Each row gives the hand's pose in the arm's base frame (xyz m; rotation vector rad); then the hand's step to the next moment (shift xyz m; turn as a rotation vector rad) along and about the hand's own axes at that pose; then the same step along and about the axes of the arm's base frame.
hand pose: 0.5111 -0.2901 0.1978 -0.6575 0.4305 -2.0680
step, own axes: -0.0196 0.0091 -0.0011 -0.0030 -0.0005 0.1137
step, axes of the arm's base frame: 0.0143 0.0117 -0.0113 0.0693 -0.0032 0.0902
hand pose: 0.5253 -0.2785 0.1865 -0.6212 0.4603 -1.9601
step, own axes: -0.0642 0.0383 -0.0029 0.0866 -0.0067 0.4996
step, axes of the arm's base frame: 0.0495 0.0409 -0.0383 0.2633 -0.1015 0.4213
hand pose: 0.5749 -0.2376 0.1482 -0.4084 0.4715 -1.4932
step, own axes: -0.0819 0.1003 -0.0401 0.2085 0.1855 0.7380
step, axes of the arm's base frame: 0.0617 0.0871 -0.0835 0.5555 -0.2223 0.5143
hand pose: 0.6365 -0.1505 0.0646 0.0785 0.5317 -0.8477
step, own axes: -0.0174 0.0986 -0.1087 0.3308 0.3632 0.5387
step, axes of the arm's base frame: 0.0175 0.1075 -0.0999 0.6686 -0.1341 0.2580
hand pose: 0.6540 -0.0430 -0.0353 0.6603 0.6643 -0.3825
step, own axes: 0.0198 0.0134 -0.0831 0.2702 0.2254 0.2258
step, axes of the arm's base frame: -0.0152 0.0631 -0.0571 0.4145 -0.0183 0.0516
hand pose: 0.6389 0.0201 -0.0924 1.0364 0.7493 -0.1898
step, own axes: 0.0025 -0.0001 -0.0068 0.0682 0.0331 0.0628
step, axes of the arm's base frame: -0.0014 0.0061 -0.0036 0.0960 -0.0218 -0.0022
